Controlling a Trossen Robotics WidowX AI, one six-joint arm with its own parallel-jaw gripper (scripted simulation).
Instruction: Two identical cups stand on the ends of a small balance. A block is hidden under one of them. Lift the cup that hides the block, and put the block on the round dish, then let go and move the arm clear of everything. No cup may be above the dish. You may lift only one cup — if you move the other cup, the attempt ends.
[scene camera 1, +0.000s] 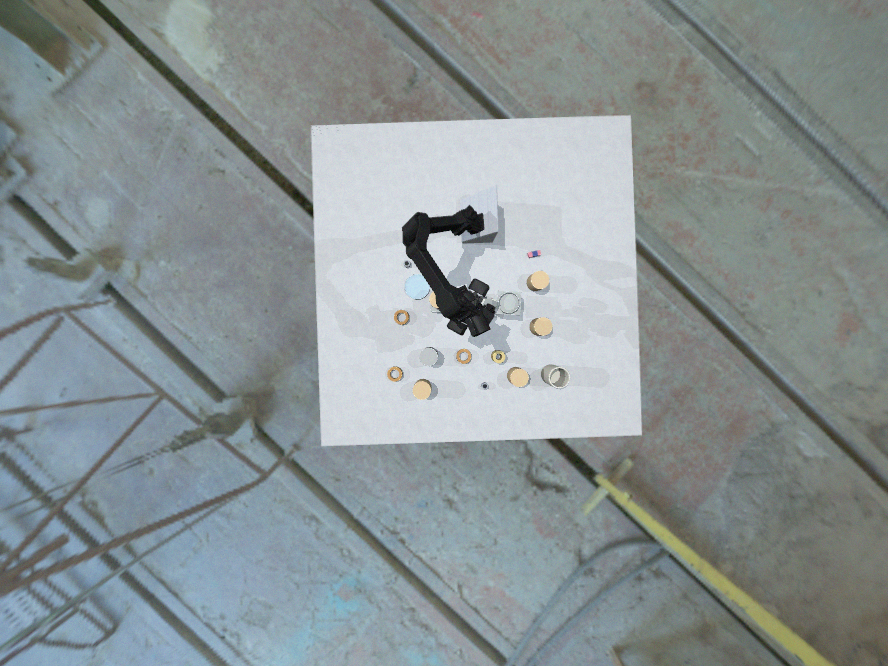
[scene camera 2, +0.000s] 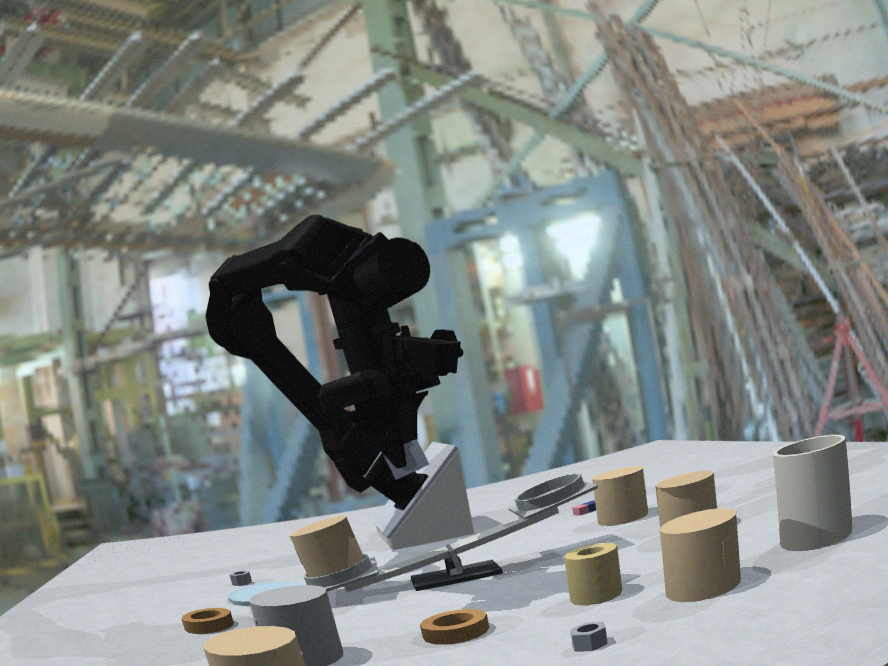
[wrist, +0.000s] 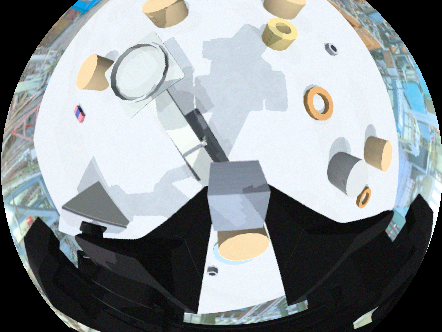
Labels:
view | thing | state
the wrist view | gripper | -
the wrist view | grey block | held by the gripper
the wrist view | tan cup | -

